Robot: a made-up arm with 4 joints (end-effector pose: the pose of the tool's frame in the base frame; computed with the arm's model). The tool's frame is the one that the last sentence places. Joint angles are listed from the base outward.
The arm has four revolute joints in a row. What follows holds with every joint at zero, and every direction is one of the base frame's.
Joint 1 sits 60 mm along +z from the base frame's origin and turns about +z.
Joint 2 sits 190 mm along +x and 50 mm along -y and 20 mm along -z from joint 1 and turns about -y.
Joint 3 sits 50 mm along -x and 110 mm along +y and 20 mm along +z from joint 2 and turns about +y.
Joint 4 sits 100 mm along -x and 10 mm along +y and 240 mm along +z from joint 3 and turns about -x.
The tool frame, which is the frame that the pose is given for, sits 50 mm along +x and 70 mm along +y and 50 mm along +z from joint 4; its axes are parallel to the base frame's.
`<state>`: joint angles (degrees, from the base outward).
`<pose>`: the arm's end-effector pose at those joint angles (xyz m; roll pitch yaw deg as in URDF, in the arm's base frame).
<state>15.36 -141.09 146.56 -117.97</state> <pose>-0.0357 -0.0171 0.0926 117.97 -72.35 15.36</pose>
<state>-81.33 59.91 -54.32 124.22</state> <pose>0.0753 -0.0165 -0.1020 55.78 -65.77 98.67</pose>
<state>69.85 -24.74 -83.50 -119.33</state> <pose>-0.0303 -0.1054 0.1798 119.33 -58.76 69.85</pose>
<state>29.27 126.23 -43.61 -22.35</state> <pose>0.1157 0.1975 -0.3289 -157.65 -10.16 -150.73</pose>
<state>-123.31 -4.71 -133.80 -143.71</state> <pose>-0.0058 0.0203 -0.1268 -36.29 -50.91 56.69</pose>
